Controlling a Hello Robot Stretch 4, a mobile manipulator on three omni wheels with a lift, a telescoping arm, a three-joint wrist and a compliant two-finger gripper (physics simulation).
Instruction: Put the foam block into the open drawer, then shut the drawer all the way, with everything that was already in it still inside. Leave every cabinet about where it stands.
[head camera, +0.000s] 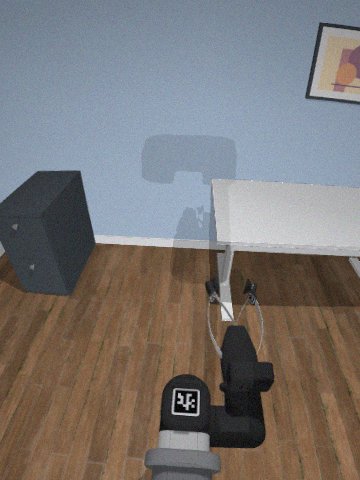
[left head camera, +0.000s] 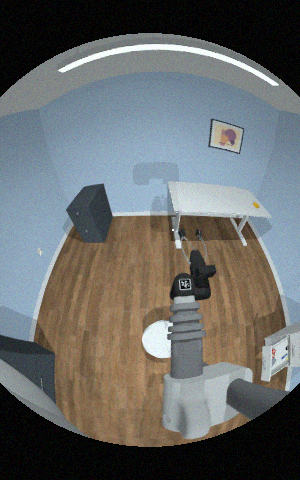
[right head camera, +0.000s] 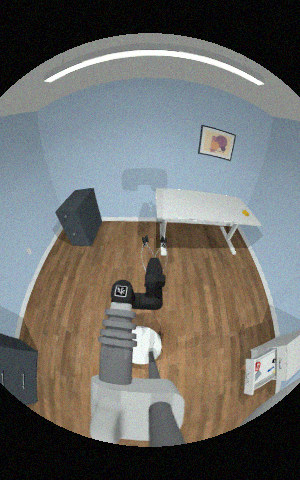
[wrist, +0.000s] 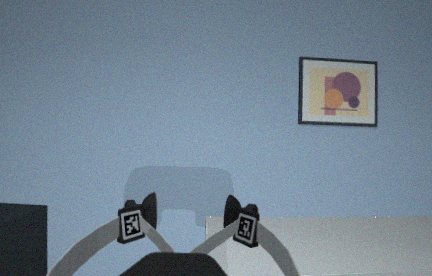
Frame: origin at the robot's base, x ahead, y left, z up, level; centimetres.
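Seen in the pictures: end effector, tool point: (head camera: 231, 285) (left head camera: 189, 231) (right head camera: 153, 238) (wrist: 191, 214); robot's base, origin of the base link: (left head camera: 162, 337) (right head camera: 140, 344).
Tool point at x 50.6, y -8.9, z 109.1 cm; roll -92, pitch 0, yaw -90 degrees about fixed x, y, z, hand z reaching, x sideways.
Note:
Offsets run from my tool point to a thing's top centre. "spot": to the spot under its first point.
A small yellow-orange block {dx +91.4, dy -133.5, dz -35.2 cm} (left head camera: 256, 205) (right head camera: 245, 213), apparently the foam block, lies near the right end of the white table (head camera: 280, 215) (left head camera: 210, 200) (right head camera: 200, 206) (wrist: 325, 245). The open drawer {spot: dx -99.6, dy -89.9, dz -64.3 cm} (left head camera: 268, 362) (right head camera: 249, 379) sticks out of the white cabinet (left head camera: 296, 345) (right head camera: 290, 357) at the lower right. A red item {dx -94.9, dy -103.1, dz -70.4 cm} (left head camera: 273, 354) (right head camera: 257, 366) and a blue item {spot: dx -113.3, dy -128.3, dz -72.3 cm} (left head camera: 285, 357) (right head camera: 271, 370) lie in it. My gripper (head camera: 231, 288) (left head camera: 190, 233) (right head camera: 154, 241) (wrist: 190, 211) is open and empty, in front of the table's left end, well away from the block.
A dark cabinet (head camera: 67, 235) (left head camera: 92, 215) (right head camera: 80, 218) (wrist: 22, 240) stands left of the table by the far wall. A larger dark cabinet (left head camera: 30, 365) (right head camera: 17, 365) stands at the lower left. A framed picture (head camera: 340, 65) (wrist: 338, 92) hangs above the table.

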